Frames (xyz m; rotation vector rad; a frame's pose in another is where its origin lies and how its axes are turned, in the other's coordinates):
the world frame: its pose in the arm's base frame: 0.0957 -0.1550 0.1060 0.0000 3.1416 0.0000
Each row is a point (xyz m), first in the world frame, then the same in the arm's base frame.
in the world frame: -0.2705 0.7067 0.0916
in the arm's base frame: 0.3662 0.5517 0.0144
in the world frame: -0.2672 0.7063 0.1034
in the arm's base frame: 0.3629 0.5513 0.0026
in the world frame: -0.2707 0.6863 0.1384
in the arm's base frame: 0.3664 0.5313 -0.0324
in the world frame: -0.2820 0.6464 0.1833
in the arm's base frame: 0.3777 0.4914 -0.0773
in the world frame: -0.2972 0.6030 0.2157
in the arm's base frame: 0.3929 0.4480 -0.1097
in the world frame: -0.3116 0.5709 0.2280
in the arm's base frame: 0.4073 0.4159 -0.1220
